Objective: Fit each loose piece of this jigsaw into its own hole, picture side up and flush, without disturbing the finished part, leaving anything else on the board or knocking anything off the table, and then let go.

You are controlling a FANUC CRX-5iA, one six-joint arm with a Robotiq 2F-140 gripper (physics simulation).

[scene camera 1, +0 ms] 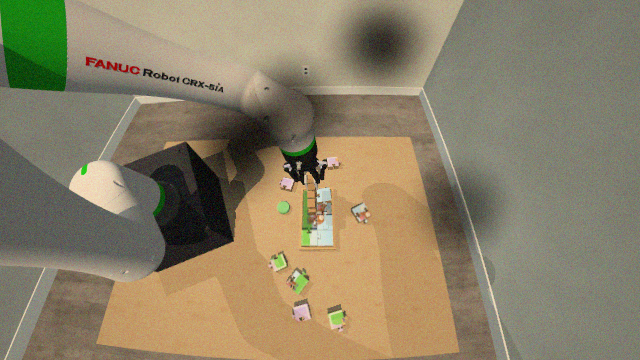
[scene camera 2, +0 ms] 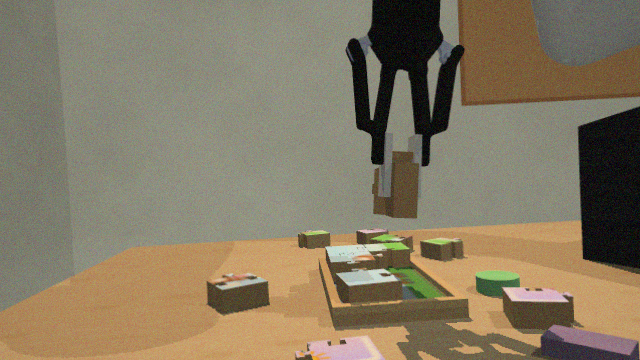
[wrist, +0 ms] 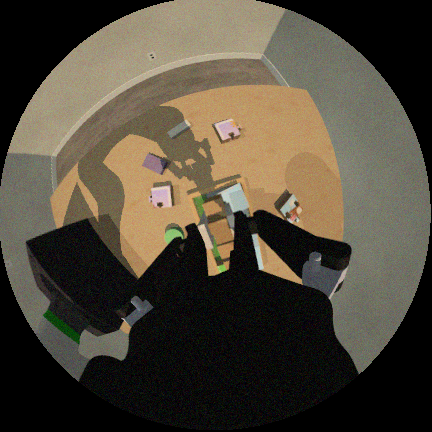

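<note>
My gripper [scene camera 1: 311, 186] [scene camera 2: 402, 192] [wrist: 218, 214] is shut on jigsaw pieces held on edge, brown sides showing, clear above the board [scene camera 1: 318, 248] [scene camera 2: 400, 314]; their exact number is partly hidden. Below, the green and grey board floor [scene camera 2: 425, 285] shows. A pale blue piece [scene camera 1: 324, 194] [scene camera 2: 370, 285] [wrist: 235, 197] sits at the board's near corner in scene camera 2. Picture pieces [scene camera 1: 325, 237] [scene camera 2: 350, 255] fill the other end. Around the board lie a blue-brown piece [scene camera 1: 360, 213] [scene camera 2: 237, 292] [wrist: 291, 209], pink pieces [scene camera 1: 286, 184] [scene camera 1: 333, 162] [scene camera 1: 301, 312] and green-topped pieces [scene camera 1: 278, 262] [scene camera 1: 298, 281] [scene camera 1: 336, 318].
A green disc [scene camera 1: 283, 207] [scene camera 2: 497, 283] [wrist: 174, 234] lies beside the board. A purple block [scene camera 2: 590, 344] [wrist: 155, 163] and a grey block [wrist: 179, 129] lie past the pink pieces. The black robot pedestal [scene camera 1: 210, 200] [scene camera 2: 610, 190] stands on the disc's side.
</note>
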